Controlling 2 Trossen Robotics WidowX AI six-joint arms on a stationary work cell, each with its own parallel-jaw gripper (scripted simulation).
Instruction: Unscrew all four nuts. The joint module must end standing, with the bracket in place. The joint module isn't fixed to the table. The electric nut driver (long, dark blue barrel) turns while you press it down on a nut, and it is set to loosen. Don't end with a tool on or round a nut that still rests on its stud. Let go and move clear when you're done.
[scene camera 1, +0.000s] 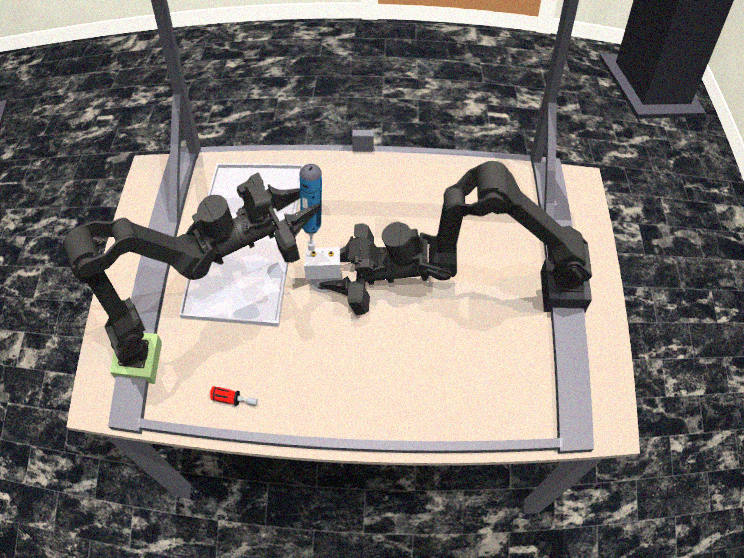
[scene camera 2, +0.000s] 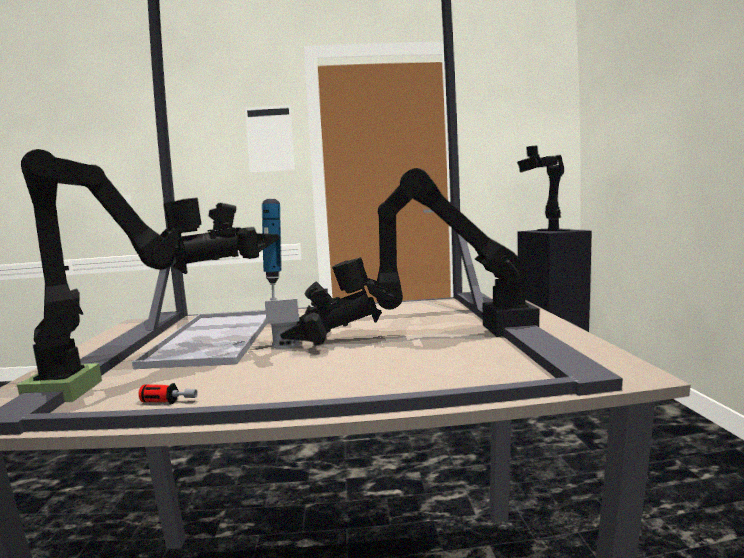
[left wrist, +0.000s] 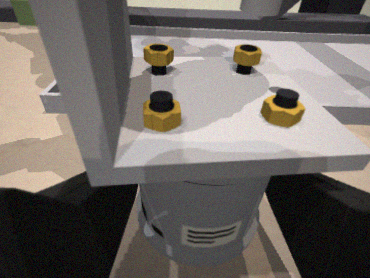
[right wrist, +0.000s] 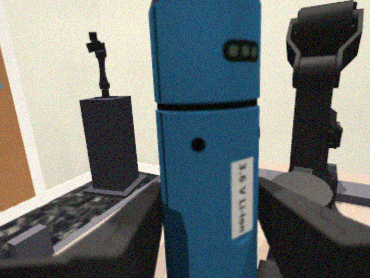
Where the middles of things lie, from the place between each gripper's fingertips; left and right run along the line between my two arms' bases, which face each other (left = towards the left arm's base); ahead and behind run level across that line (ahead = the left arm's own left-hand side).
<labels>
The joint module (left wrist: 199, 221) lies 30 mm to the right of my left hand and 10 mm behind it. From my left hand the other things lie so: shallow tray (scene camera 1: 245, 289) (190 mm to the right, 140 mm behind, 30 mm below); grey bracket (scene camera 1: 313, 267) (40 mm above, 30 mm to the right, 10 mm behind); nut (left wrist: 273, 113) (30 mm above, 20 mm behind, 10 mm to the right).
Right now my right hand is 20 mm short of the grey bracket, 30 mm to the right of it and 170 mm above it. Round my right hand: shallow tray (120 mm behind, 130 mm to the right, 240 mm below); then nut (50 mm to the left, 170 mm below); then joint module (10 mm ahead, 30 mm to the left, 210 mm below).
</labels>
